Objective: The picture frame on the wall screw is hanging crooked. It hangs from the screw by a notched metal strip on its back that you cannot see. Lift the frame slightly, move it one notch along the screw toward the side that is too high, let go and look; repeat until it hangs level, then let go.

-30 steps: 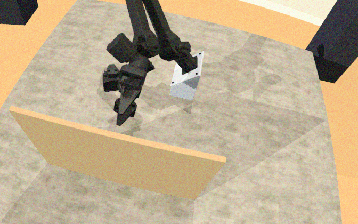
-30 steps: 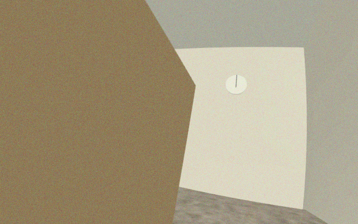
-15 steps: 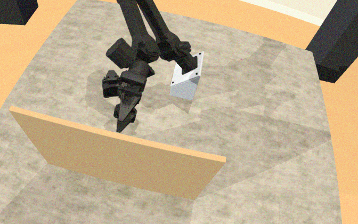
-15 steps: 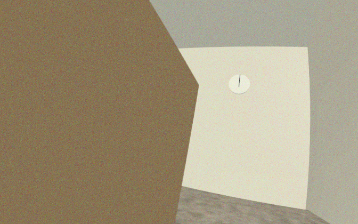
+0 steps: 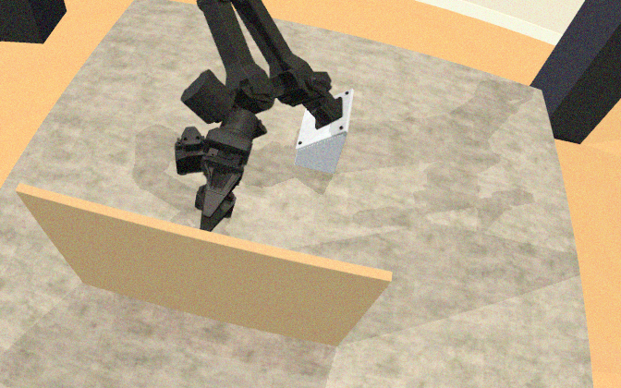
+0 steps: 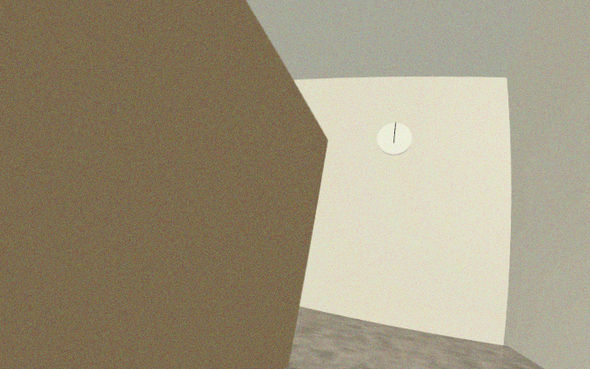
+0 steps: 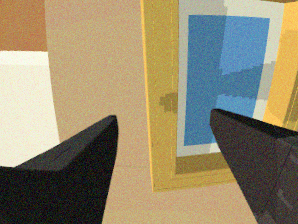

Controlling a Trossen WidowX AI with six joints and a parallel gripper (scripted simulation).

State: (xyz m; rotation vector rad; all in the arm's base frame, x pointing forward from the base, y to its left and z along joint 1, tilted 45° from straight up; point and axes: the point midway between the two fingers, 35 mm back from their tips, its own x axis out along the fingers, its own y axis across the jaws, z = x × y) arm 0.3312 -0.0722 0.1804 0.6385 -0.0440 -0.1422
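Right now the picture frame is 5 cm below my gripper tip, 4 cm ahead of it and 2 cm to the right of it. The rest, counted from my gripper tip: tan wall panel (6 cm below, 5 cm ahead).
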